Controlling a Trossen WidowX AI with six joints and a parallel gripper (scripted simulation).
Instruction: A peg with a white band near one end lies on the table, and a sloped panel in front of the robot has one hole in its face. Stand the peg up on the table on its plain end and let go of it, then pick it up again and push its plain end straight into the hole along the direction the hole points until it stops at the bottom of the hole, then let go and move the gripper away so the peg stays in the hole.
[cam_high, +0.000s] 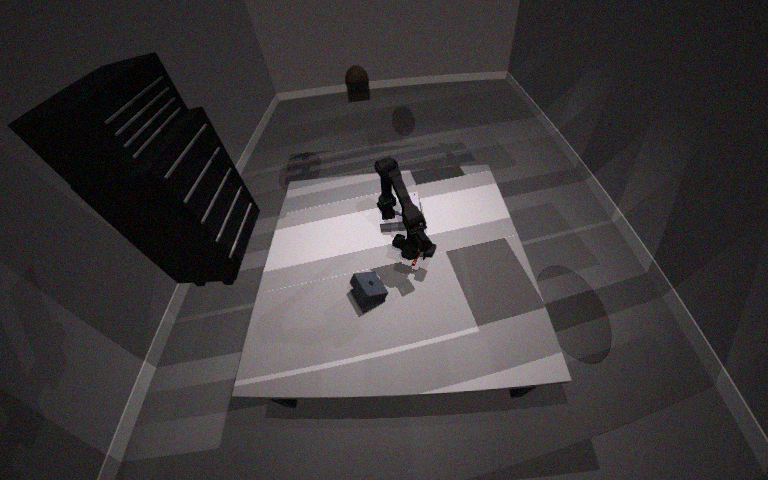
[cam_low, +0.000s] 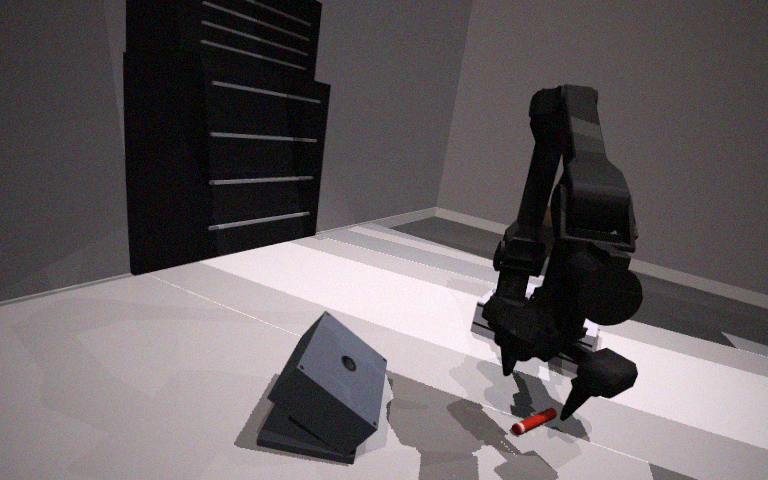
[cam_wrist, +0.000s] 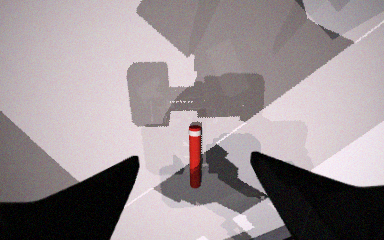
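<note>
Right now the red peg is 50 mm below my gripper tip and 10 mm behind it. From my gripper tip the other things lie so: grey sloped panel (210 mm to the right, 140 mm ahead).
</note>
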